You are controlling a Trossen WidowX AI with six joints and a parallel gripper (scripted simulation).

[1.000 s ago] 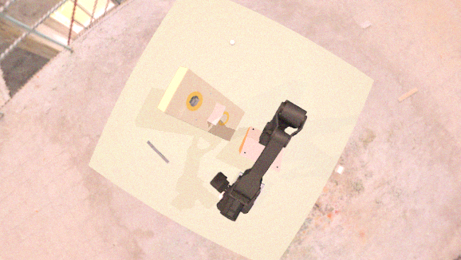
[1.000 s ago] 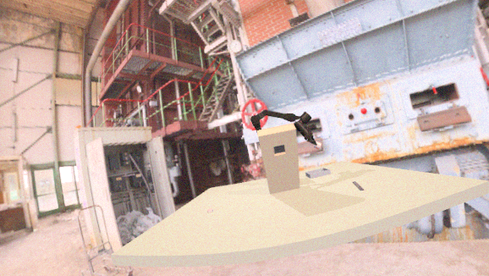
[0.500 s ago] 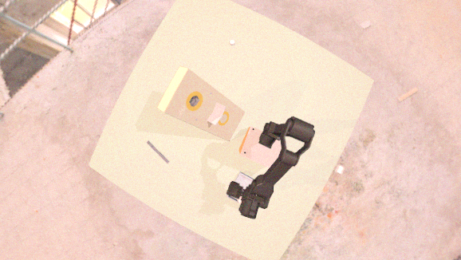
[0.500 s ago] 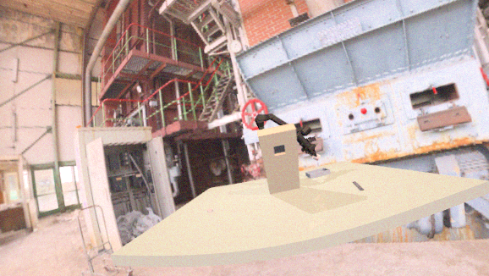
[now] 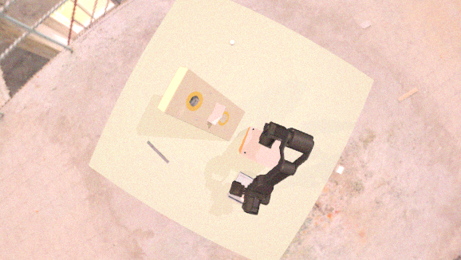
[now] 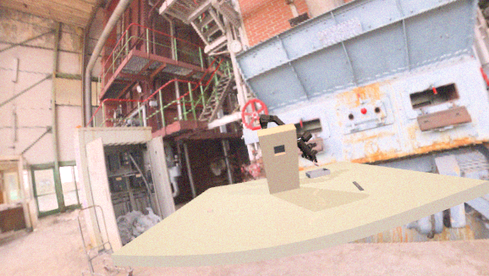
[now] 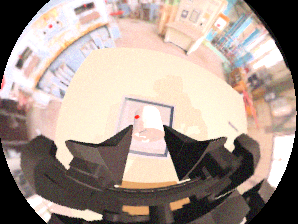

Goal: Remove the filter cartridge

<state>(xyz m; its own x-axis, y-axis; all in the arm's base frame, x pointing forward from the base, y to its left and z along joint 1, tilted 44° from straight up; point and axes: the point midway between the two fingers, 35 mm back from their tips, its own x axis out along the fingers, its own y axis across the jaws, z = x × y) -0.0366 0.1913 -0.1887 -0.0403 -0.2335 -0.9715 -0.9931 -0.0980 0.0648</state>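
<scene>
Right now my gripper tip is right at the round filter cartridge. The rest, counted from my gripper tip: tray: 9 cm below.
</scene>
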